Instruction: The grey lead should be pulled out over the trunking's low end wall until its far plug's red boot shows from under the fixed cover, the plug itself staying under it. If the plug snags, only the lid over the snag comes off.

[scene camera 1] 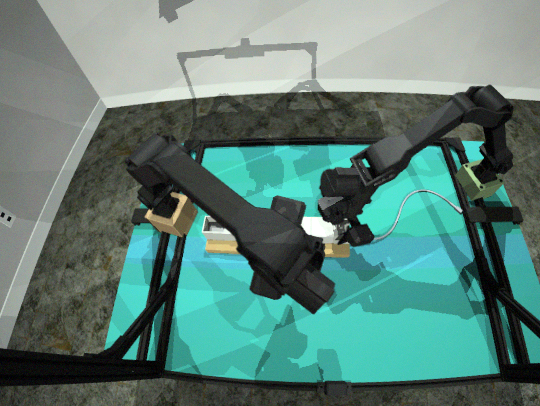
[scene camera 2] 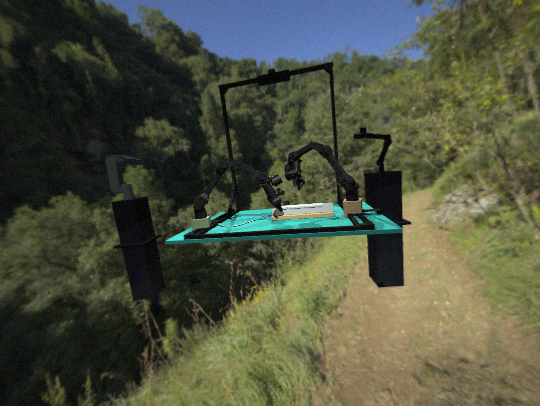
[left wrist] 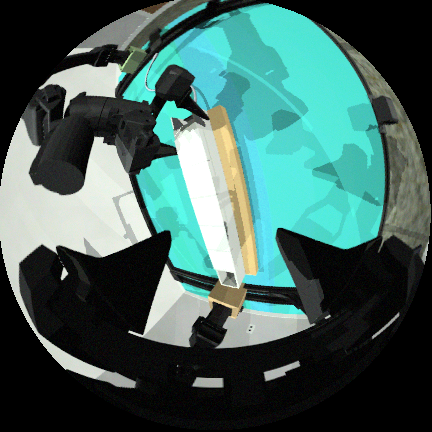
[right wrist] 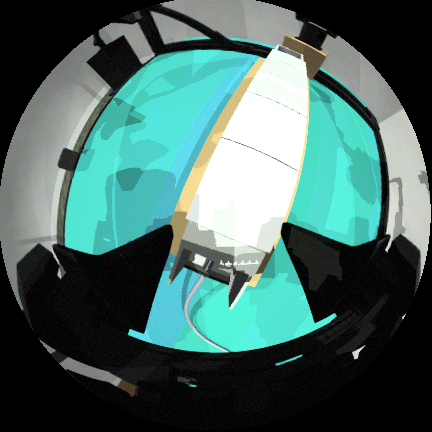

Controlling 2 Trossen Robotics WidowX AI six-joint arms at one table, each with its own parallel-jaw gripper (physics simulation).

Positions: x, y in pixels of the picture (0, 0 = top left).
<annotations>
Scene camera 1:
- my left gripper: 281, 242
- my right gripper: 331, 230
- trunking: 217, 242
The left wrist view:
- my left gripper: 224, 235
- my right gripper: 192, 135
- trunking: 219, 138
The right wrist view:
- my right gripper: 228, 229
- trunking: 236, 264
</annotations>
